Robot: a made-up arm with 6 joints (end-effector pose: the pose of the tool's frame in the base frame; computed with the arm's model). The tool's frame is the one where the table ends. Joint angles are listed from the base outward.
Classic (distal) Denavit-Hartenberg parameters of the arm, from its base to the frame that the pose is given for. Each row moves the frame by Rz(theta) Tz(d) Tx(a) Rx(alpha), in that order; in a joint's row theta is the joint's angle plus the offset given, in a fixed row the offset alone. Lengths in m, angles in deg.
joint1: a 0; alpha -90.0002; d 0.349; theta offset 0
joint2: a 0.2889; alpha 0; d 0; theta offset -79.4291
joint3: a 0.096; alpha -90.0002; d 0; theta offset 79.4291
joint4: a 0; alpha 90.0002; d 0.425; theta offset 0
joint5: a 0.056; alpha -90.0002; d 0; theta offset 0
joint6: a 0; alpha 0; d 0.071; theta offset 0
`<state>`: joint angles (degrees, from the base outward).
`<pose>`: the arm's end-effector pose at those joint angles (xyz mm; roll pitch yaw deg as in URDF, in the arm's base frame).
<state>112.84 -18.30 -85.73 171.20 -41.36 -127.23</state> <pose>-137.8 362.2 750.1 -126.48 -40.58 42.02</pose>
Working (the frame after each row of the table, in the pose's form):
after joint1: 0.0 0.0 349.0 -90.00 0.00 112.84
after joint2: 15.1 -35.8 635.3 90.00 -82.27 -67.16
after joint3: 24.1 -57.3 728.4 0.00 -75.97 -67.16
after joint4: -135.9 322.7 831.4 58.52 73.49 80.28
after joint5: -120.0 301.4 782.2 -161.81 61.62 -53.18

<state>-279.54 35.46 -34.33 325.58 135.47 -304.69</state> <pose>86.8 210.3 135.6 37.75 23.68 -1.87</pose>
Working (the frame after each row of the table, in the pose's form):
after joint1: 0.0 0.0 349.0 -90.00 0.00 80.46
after joint2: 34.5 205.1 549.6 -90.00 -43.97 80.46
after joint3: 50.4 299.7 547.7 180.00 1.13 80.46
after joint4: 49.0 291.4 122.8 -89.36 0.93 114.89
after joint5: 65.7 254.5 84.1 -0.88 43.59 -65.73

